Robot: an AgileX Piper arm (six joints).
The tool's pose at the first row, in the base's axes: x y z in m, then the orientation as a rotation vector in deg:
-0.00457 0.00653 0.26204 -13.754 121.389 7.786
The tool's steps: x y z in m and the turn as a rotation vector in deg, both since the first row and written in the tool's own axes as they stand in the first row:
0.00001 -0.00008 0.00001 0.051 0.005 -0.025
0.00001 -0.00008 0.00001 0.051 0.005 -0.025
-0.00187 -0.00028 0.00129 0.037 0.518 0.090
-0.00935 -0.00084 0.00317 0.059 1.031 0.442
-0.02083 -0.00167 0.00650 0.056 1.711 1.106
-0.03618 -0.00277 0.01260 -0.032 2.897 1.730
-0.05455 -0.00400 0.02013 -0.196 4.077 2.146
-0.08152 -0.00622 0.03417 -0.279 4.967 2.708
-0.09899 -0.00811 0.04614 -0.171 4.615 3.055
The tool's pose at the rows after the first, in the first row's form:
-0.00455 0.00645 0.26203 -13.751 121.391 7.717
-0.00455 0.00645 0.26203 -13.751 121.391 7.717
-0.00248 0.00672 0.26294 -13.696 121.917 7.751
0.00307 0.00742 0.26829 -13.368 122.478 7.887
0.01194 0.00860 0.27626 -12.740 123.248 8.219
0.02515 0.01050 0.28604 -12.256 124.511 8.572
0.04114 0.01290 0.29763 -12.035 125.736 8.885
0.06717 0.01659 0.31306 -11.575 126.694 9.228
0.08651 0.01910 0.32153 -11.099 126.391 9.351

